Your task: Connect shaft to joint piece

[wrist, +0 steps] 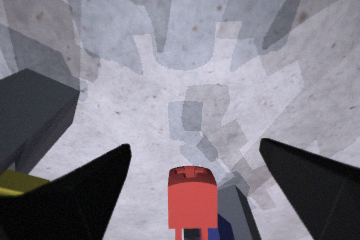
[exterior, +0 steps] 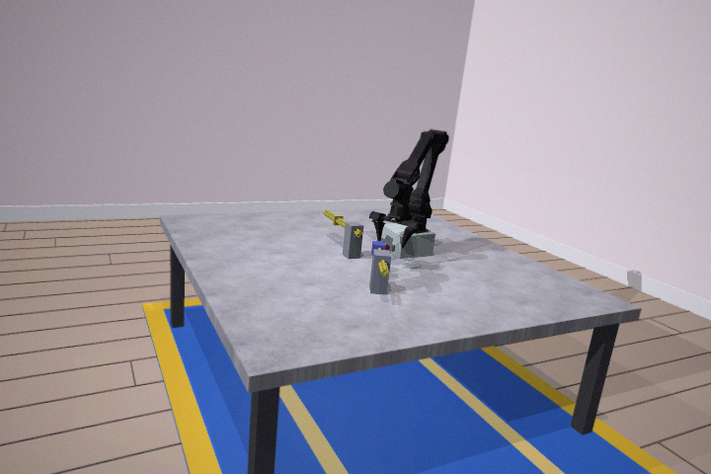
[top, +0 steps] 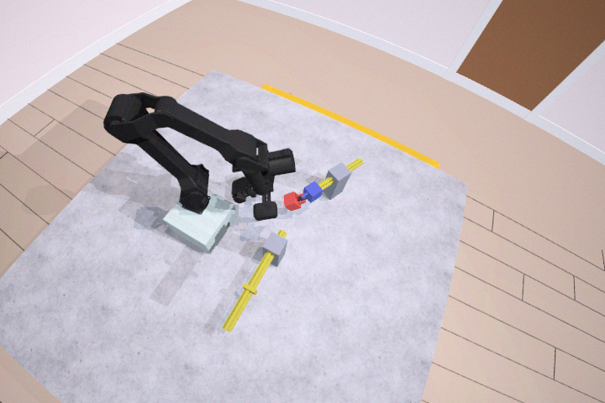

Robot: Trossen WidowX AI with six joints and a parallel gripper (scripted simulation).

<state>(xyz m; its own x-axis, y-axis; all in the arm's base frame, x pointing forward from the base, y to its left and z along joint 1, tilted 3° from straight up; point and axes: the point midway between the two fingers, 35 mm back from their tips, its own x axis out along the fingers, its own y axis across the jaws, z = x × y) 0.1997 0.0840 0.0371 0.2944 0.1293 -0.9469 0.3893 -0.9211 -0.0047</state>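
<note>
The red joint piece is 6 cm ahead of my gripper tip and 2 cm to the left of it.
</note>
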